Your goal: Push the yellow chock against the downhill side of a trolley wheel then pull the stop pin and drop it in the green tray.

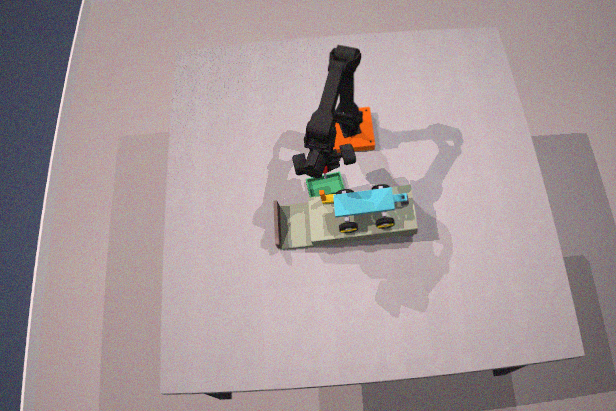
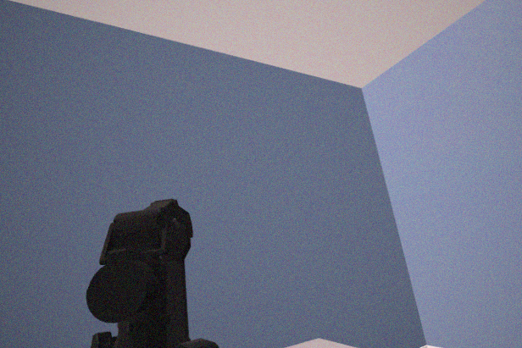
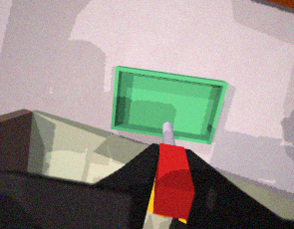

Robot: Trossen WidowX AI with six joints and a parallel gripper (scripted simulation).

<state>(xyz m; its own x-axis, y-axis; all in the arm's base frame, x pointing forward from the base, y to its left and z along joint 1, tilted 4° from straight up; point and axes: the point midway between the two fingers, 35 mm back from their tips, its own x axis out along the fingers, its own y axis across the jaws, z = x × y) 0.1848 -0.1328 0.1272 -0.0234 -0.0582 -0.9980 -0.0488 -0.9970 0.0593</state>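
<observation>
My gripper tip is 120 mm above the green tray. From my gripper tip the other things lie so: red-headed stop pin right at my gripper tip; then blue trolley 150 mm ahead, 90 mm to the left; then yellow chock 80 mm ahead, 30 mm below.
</observation>
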